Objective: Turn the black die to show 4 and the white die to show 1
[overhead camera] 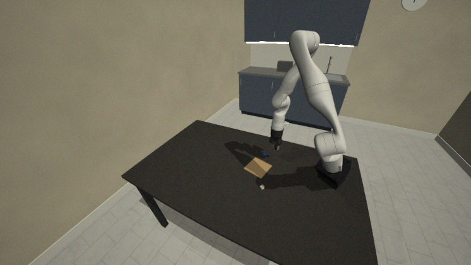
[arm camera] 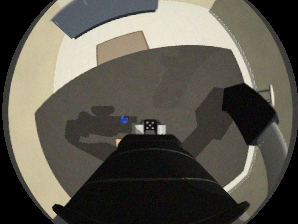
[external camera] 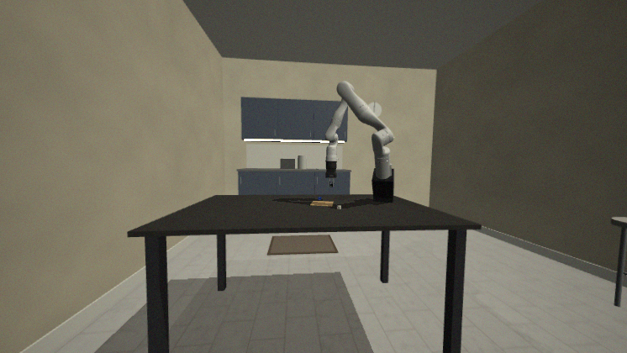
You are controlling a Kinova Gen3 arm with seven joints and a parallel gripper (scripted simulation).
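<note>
My hand is 1 cm above the black die. From my hand the other things lie so: white die (4 cm behind, 27 cm to the left, 11 cm below); then tan mat (6 cm ahead, 13 cm to the left, 12 cm below); then blue die (8 cm ahead, 1 cm to the right, 11 cm below).
</note>
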